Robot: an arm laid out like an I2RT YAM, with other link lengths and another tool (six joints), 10 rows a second.
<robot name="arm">
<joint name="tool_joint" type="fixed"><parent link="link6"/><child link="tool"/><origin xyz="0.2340 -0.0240 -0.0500" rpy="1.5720 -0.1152 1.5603"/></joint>
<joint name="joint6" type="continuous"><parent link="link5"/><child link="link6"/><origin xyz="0.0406 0.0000 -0.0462" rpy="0.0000 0.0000 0.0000"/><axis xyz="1 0 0"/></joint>
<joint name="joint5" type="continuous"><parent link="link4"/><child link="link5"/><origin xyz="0.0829 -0.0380 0.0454" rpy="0.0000 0.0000 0.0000"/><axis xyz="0 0 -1"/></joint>
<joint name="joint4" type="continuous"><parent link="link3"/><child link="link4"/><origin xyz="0.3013 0.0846 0.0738" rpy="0.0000 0.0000 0.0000"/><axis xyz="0 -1 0"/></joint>
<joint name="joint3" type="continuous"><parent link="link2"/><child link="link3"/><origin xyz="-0.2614 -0.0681 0.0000" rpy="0.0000 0.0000 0.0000"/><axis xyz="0 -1 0"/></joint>
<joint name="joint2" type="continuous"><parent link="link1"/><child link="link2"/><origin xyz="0.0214 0.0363 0.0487" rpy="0.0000 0.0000 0.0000"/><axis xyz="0 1 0"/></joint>
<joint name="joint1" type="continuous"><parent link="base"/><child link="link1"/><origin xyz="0.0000 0.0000 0.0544" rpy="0.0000 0.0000 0.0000"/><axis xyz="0 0 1"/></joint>
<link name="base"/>
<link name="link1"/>
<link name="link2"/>
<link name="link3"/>
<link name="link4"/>
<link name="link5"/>
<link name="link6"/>
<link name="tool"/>
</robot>
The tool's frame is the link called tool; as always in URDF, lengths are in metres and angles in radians. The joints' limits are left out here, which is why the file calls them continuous.
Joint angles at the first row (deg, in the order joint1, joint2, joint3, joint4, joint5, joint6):
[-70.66, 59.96, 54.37, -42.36, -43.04, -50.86]
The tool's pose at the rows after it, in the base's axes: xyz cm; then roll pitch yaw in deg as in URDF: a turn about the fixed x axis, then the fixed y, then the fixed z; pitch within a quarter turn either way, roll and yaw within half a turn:
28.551, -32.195, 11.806, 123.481, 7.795, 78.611
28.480, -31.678, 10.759, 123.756, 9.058, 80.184
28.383, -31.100, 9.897, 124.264, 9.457, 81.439
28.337, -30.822, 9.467, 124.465, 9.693, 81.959
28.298, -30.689, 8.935, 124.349, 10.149, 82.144
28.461, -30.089, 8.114, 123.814, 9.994, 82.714
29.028, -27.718, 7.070, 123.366, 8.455, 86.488
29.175, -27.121, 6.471, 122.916, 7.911, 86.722
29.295, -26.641, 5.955, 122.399, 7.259, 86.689
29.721, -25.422, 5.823, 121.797, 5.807, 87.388
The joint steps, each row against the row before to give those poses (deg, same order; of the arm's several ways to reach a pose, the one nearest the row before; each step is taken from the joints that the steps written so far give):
[-0.03, -0.77, -1.79, 0.26, -0.13, -2.59]
[-0.03, -1.11, -2.49, 0.69, -0.37, -2.41]
[0.01, -0.59, -1.47, -0.24, -0.27, -1.79]
[0.05, -0.42, -0.88, 0.07, -0.06, -0.73]
[-0.03, -0.77, -1.59, 1.05, -0.06, -0.34]
[0.03, -1.05, -2.38, 1.27, -0.82, -0.21]
[0.16, -0.48, -1.61, -2.47, -3.07, -3.30]
[0.18, -0.86, -1.74, 0.85, -0.58, 0.40]
[0.10, -0.78, -1.59, 0.95, -0.55, 0.71]
[0.77, -0.99, -0.86, -0.47, -0.91, 1.01]

